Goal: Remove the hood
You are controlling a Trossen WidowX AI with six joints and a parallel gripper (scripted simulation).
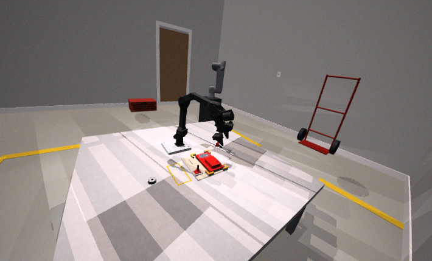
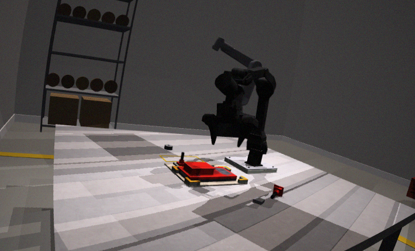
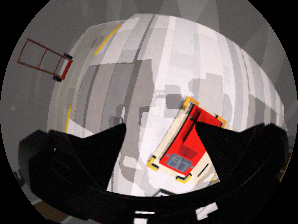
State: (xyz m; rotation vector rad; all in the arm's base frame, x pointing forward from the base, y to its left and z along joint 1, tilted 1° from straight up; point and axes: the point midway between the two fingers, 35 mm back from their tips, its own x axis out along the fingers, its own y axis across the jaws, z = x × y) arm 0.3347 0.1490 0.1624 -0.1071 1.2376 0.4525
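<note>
Right now my gripper tip is 22 cm to the left of the black upright part, 12 cm above it and 1 cm short of it. The rest, counted from my gripper tip: toy wheel: 48 cm to the right, 15 cm below, 7 cm behind.
</note>
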